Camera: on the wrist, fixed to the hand. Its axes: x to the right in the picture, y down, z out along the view.
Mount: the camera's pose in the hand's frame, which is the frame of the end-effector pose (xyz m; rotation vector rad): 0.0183 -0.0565 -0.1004 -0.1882 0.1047 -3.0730
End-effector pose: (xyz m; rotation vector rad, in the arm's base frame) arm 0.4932 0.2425 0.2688 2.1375 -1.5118 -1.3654
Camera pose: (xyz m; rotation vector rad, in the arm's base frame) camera 0.6071 0.2201 0.2803 -1.3697 -1.8622 0.2909
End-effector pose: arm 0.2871 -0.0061 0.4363 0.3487 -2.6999 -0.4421
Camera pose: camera 0.3215 -0.0891 0.5107 -2.8073 -0.3246 0.7324
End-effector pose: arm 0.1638 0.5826 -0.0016 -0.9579 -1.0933 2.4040
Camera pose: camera 0.2216 0.6831 -0.0149 0.7056 -0.8309 -0.3680
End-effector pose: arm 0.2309 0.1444 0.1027 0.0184 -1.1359 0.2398
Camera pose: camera 0.3393 0.1063 0.0826 1.3746 0.0394 -2.4687
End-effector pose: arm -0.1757 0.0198 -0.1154 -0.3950 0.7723 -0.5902
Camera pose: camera -0.2597 -0.0471 -0.1609 1.1179 0.3492 2.2955
